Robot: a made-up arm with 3 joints.
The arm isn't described. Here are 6 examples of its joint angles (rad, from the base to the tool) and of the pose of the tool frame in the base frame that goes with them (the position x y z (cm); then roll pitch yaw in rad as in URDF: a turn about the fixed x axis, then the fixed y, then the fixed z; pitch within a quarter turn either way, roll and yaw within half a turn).
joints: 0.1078 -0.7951 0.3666
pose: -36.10 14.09 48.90 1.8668 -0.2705 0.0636
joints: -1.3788 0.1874 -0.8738
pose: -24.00 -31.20 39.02 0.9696 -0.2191 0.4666
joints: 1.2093 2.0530 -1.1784
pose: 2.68 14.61 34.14 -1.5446 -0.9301 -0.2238
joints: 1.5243 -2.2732 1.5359
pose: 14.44 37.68 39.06 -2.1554 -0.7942 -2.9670
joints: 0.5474 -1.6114 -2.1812
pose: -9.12 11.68 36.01 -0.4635 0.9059 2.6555
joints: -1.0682 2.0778 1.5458
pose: -31.33 -44.84 43.34 -1.8941 1.1270 -0.3159
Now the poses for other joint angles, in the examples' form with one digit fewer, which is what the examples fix.
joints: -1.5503 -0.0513 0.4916
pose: -19.9 -52.3 41.5 1.131 -0.091 1.983
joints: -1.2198 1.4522 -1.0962
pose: -17.4 -27.9 32.5 -0.352 -1.150 1.125
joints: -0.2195 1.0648 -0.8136
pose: -26.8 1.2 31.3 0.172 -0.775 -0.227
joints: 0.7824 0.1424 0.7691
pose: -15.5 35.5 40.0 0.977 0.024 -0.066
